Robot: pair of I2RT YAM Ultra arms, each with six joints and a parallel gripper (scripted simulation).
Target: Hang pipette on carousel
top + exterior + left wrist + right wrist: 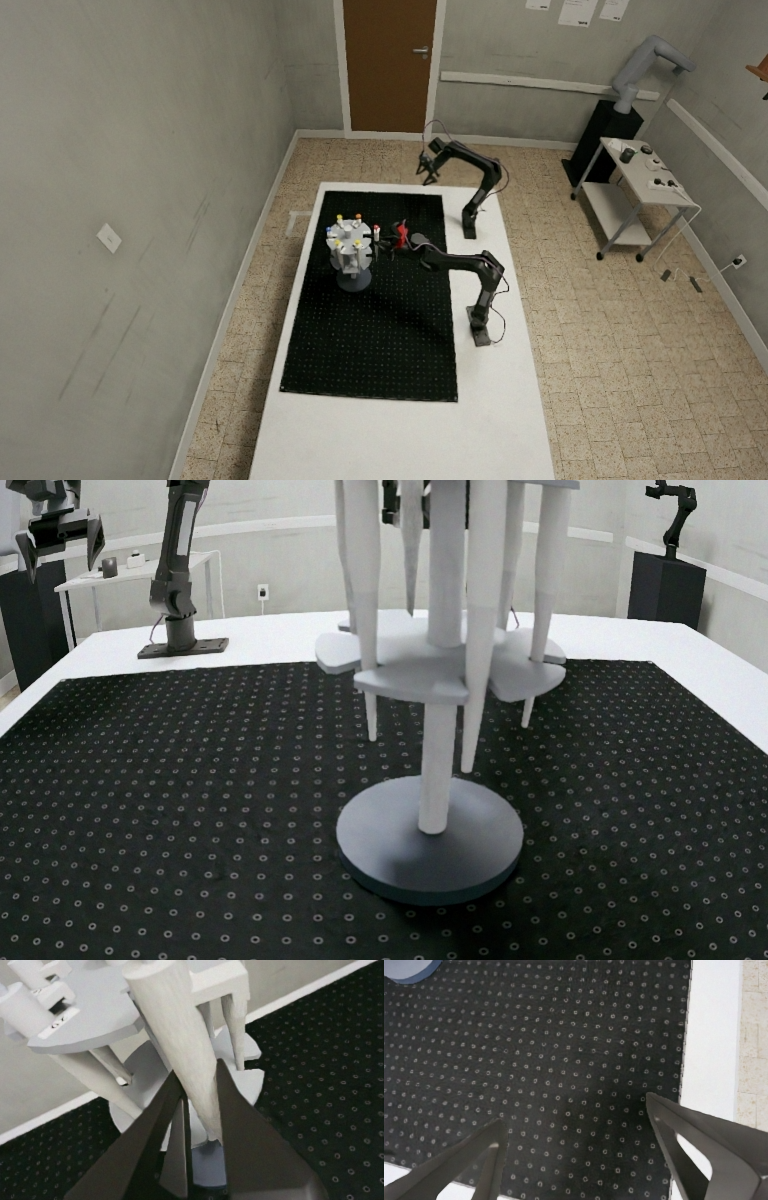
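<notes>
Now: left hand 20 mm above the white pipette and 10 mm to the left of it.
</notes>
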